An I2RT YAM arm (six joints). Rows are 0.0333 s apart.
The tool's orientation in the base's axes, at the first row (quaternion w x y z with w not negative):
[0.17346 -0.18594 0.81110 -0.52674]
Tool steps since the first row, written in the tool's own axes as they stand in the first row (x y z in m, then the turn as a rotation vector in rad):
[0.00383 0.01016 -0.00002 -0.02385 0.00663 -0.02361]
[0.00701 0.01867 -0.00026 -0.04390 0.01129 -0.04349]
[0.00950 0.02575 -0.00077 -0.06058 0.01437 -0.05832]
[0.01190 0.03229 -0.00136 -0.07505 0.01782 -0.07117]
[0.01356 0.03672 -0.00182 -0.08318 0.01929 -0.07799]
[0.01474 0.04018 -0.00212 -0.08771 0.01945 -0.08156]
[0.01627 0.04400 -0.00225 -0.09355 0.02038 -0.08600]
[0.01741 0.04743 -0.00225 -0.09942 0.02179 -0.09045]
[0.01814 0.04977 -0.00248 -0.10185 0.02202 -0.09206]
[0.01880 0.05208 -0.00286 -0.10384 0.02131 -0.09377]
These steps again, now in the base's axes. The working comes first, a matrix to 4 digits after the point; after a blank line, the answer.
The tool's axes in the first row as the columns of a matrix, in the base's axes (used below as rounded here):
[-0.8707 -0.1189 0.4773]
[-0.4844 0.3759 -0.7900]
[-0.0855 -0.9190 -0.3849]

[-0.00455 0.00198 -0.00966 0.00871 0.03270 0.00503]
[-0.00845 0.00383 -0.01766 0.01612 0.05987 0.01012]
[-0.01170 0.00569 -0.02418 0.02320 0.08082 0.01442]
[-0.01485 0.00745 -0.03017 0.02926 0.09928 0.01743]
[-0.01704 0.00867 -0.03420 0.03291 0.10916 0.01940]
[-0.01862 0.00964 -0.03737 0.03513 0.11423 0.02102]
[-0.02047 0.01044 -0.04096 0.03798 0.12092 0.02237]
[-0.02187 0.01117 -0.04421 0.04080 0.12781 0.02329]
[-0.02290 0.01188 -0.04634 0.04212 0.13034 0.02391]
[-0.02393 0.01273 -0.04837 0.04312 0.13239 0.02539]

